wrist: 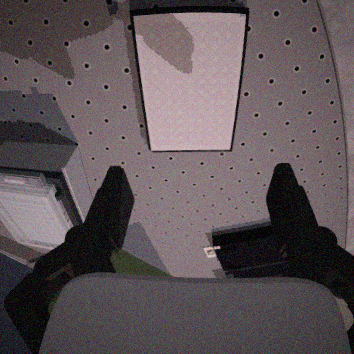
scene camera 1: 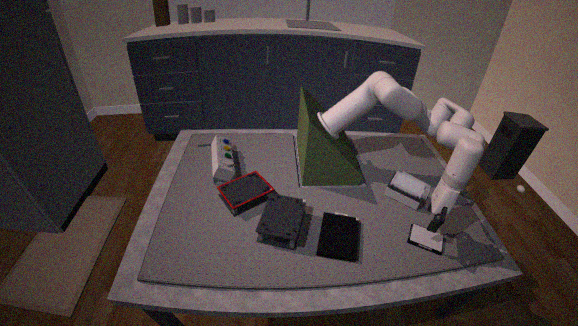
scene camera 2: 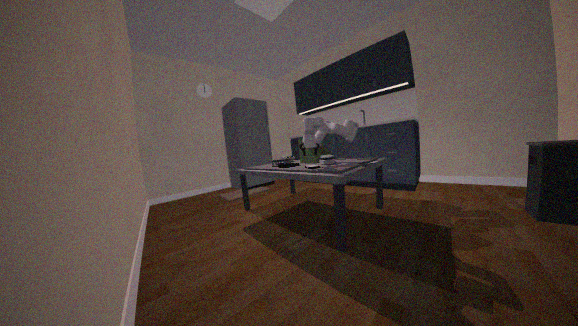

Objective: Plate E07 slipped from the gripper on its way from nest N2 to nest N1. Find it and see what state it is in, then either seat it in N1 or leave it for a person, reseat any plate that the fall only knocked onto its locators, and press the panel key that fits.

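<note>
My gripper is open and empty, above the perforated board. A flat pale rectangular piece with a black rim lies on the board, squarely ahead of the fingertips in the wrist view; no label is readable. A clear, pale plate rests on a grey block left of the gripper in the wrist view; its seating is unclear. The white key panel has blue, yellow and green keys. Which nest is N1 or N2 is not readable.
A red-outlined dark unit stands by the panel. Beside it are a stacked dark unit and a flat black slab. The green wedge carries the arm. The board's curved edge shows at right in the wrist view.
</note>
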